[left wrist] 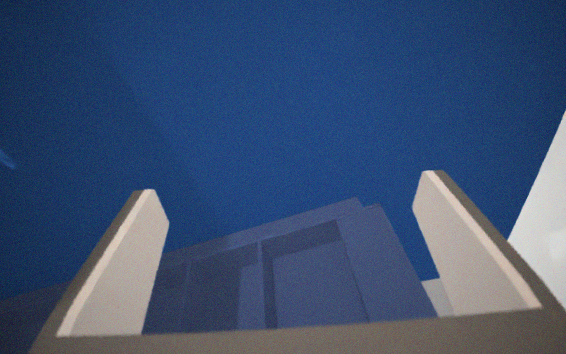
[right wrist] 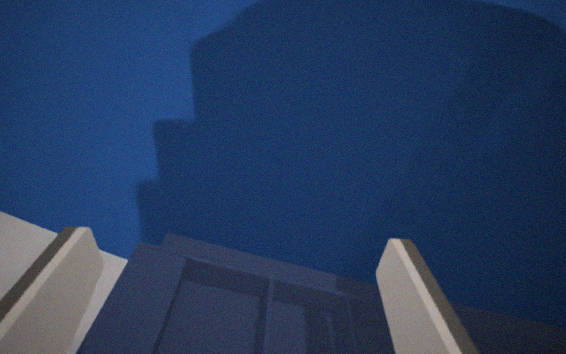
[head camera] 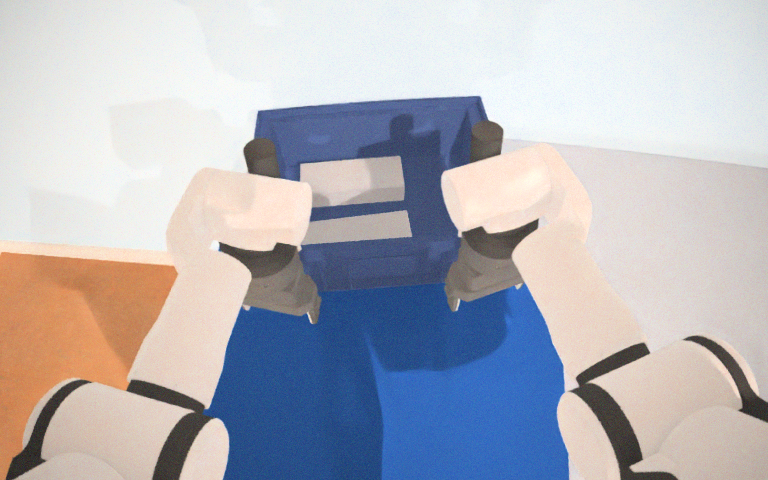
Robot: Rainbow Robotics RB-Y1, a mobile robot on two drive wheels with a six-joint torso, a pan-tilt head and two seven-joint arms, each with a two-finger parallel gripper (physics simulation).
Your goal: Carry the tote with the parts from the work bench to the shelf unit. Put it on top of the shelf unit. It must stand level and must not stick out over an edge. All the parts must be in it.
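Frame: origin at the robot's base, x left, y back, z up, level; metres.
Seen in the pictures: left gripper, fingertip midpoint: (left wrist: 288, 198) (head camera: 281, 311); right gripper, fingertip midpoint: (right wrist: 243, 252) (head camera: 484, 294).
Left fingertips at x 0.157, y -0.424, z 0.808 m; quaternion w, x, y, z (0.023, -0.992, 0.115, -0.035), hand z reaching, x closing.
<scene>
Offsets run from my left fingertips to a thing's top centre. Level surfaces: height alone.
The dark blue tote @[dx -0.157, dy -0.194, dz +0.105 m] (head camera: 362, 272) (left wrist: 310, 295) (right wrist: 215, 315) is at the upper middle of the head view, between the two wrists, and appears to be above the blue surface. Two pale grey parts show in it: a larger block @[dx -0.114, dy -0.252, dz +0.013 m] (head camera: 352, 180) and a narrower one @[dx -0.118, dy -0.122, dz +0.015 m] (head camera: 362, 228). The wrists hide portions of both tote sides. My left gripper (head camera: 281, 310) (left wrist: 288, 198) is open at the tote's left near corner. My right gripper (head camera: 487, 295) (right wrist: 243, 252) is open at its right near corner. No tote wall is clamped between either pair of fingertips. I cannot identify the shelf unit.
A bright blue surface @[dz -0.043 m] (head camera: 464, 418) lies below and in front of the tote, with shadows on it. An orange surface (head camera: 50, 316) is at the left. A pale grey surface (head camera: 668, 243) is at the right. A whitish surface (head camera: 362, 45) spans the top.
</scene>
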